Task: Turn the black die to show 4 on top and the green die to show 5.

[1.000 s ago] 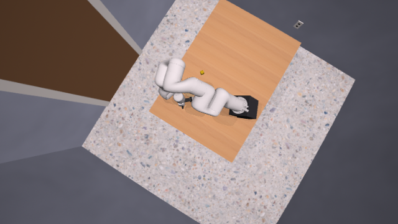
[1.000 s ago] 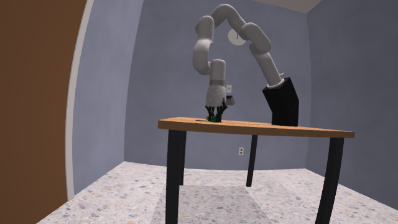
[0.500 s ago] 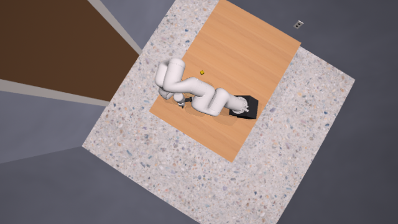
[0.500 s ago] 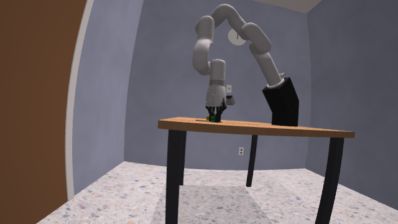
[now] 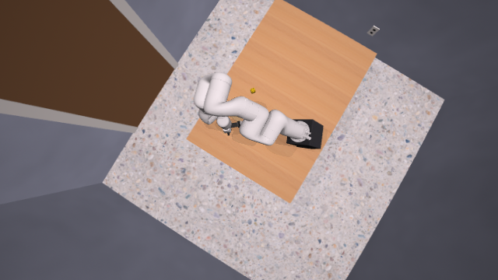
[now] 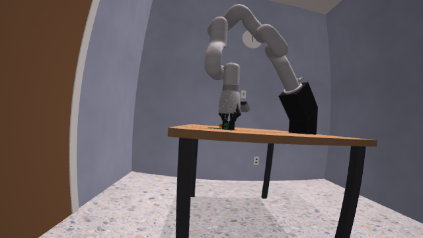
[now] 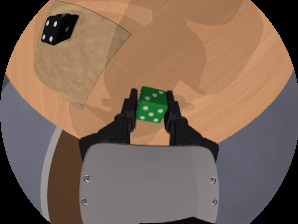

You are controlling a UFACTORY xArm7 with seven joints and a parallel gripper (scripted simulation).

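The tan mat lies 10 mm ahead of my hand, 140 mm to the right of it and 20 mm below it. Also, from my hand: yellow die (10 mm behind, 320 mm to the right, 10 mm below); then black die (30 mm behind, 140 mm to the right); then green die (10 mm below).
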